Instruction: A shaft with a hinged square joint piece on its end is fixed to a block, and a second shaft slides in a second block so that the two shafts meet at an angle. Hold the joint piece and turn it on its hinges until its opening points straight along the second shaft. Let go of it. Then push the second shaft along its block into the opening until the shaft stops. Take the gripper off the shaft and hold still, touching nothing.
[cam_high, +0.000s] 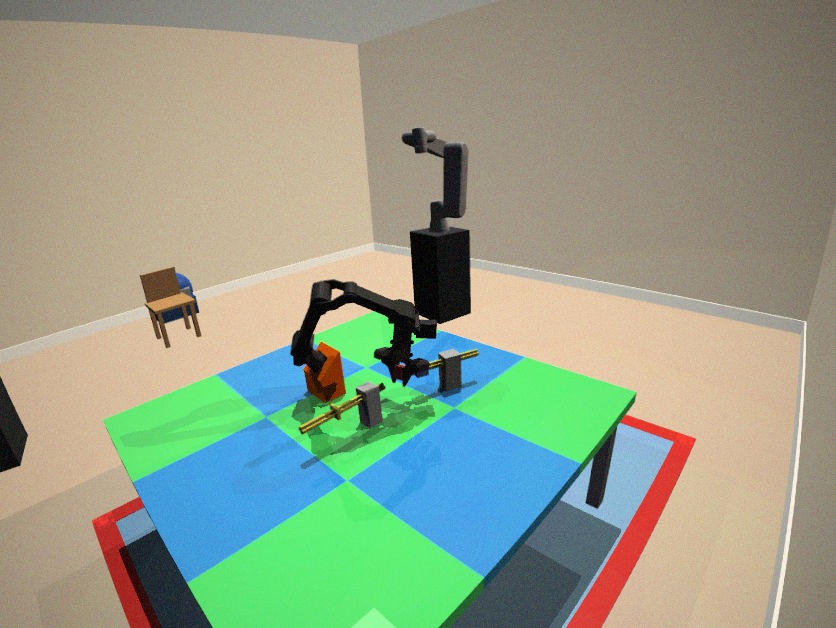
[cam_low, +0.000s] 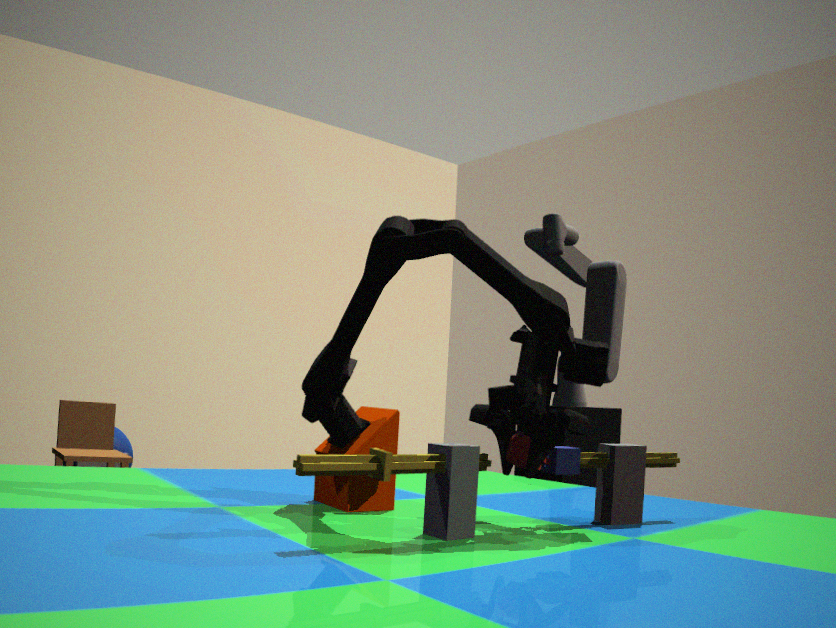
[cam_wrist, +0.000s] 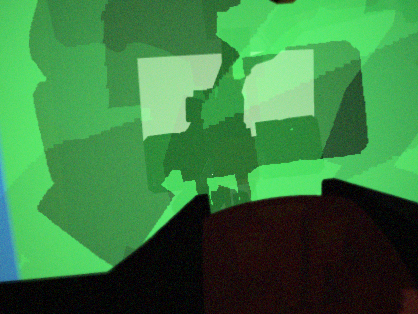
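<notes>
Now: gripper tip 30 mm below the red joint piece, 20 mm to the right of it and 10 mm past it.
</notes>
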